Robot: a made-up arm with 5 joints.
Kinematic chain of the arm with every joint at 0, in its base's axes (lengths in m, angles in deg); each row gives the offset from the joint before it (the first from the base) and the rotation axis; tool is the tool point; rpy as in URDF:
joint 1: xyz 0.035 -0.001 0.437 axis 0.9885 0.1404 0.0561
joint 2: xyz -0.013 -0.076 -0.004 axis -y
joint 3: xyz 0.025 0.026 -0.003 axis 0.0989 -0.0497 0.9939
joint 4: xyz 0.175 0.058 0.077 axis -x
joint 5: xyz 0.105 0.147 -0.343 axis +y
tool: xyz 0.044 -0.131 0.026 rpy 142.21 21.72 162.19
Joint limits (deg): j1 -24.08..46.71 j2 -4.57..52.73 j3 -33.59..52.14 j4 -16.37..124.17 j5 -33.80..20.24
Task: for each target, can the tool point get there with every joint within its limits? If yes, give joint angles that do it. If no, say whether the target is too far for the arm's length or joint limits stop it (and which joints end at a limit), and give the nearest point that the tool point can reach.
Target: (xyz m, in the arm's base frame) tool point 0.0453 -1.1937 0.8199
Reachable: no: too far | nearest point 0.0315 -0.4937 0.5944 | short by 0.736 m
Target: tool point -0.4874 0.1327 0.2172
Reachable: no: joint limits stop it (at a limit: joint 2, joint 3, joint 4, joint 5) | nearest point 0.1041 0.2654 0.2062 | short by 0.606 m
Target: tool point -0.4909 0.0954 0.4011
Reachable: no: joint limits stop it (at a limit: joint 2, joint 3, joint 4, joint 5) | nearest point 0.0788 0.3554 0.4271 | short by 0.627 m
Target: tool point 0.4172 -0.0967 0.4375
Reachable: yes | joints -9.84 10.75 24.77 58.54 -26.34
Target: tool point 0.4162 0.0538 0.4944
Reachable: yes | joints -5.22 43.12 2.94 -2.05 -24.63
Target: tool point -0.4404 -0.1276 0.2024
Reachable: no: joint limits stop it (at a limit: joint 1, joint 2, joint 3, joint 5) | nearest point -0.0023 -0.4513 0.3280 | short by 0.559 m
